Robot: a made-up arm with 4 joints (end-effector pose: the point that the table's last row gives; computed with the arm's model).
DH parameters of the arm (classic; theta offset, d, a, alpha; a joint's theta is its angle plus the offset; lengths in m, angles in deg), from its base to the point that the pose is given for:
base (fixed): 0 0 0 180
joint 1: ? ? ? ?
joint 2: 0 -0.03 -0.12 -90
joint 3: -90 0.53 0.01 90
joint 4: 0 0.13 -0.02 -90
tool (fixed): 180 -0.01 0 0
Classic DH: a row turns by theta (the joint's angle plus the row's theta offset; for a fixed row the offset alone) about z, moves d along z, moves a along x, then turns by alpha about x.
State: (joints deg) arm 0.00 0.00 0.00 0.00
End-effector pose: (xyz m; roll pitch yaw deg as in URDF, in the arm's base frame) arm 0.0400 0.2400 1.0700 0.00 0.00 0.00
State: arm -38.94 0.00 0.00 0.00
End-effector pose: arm -0.1197 0.2118 1.0700 0.00 0.00 38.94
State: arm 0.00 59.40 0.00 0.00
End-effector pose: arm 0.0400 0.5648 0.5995 -59.40 0.00 0.00
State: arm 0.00 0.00 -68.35 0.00
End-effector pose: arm 0.1545 0.1487 1.0700 0.00 0.00 -68.35
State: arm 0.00 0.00 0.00 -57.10
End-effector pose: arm 0.0393 0.2400 1.0914 0.00 -57.10 0.00
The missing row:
joint 1: 90 -0.55 0.01 -90
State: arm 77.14 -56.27 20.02 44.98
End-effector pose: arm -0.2956 -0.0498 1.0331 52.76 11.02 -29.76
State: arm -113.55 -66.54 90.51 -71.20
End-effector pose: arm 0.4625 0.0925 0.8817 -179.37 -42.26 23.33
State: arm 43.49 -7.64 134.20 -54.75
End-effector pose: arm -0.0823 0.0149 1.0906 -10.62 -59.81 99.66
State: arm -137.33 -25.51 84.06 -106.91
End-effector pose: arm 0.1636 0.0300 1.1030 176.21 -47.64 44.77
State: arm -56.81 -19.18 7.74 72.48
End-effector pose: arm -0.0477 0.0301 1.1109 44.91 62.54 106.50
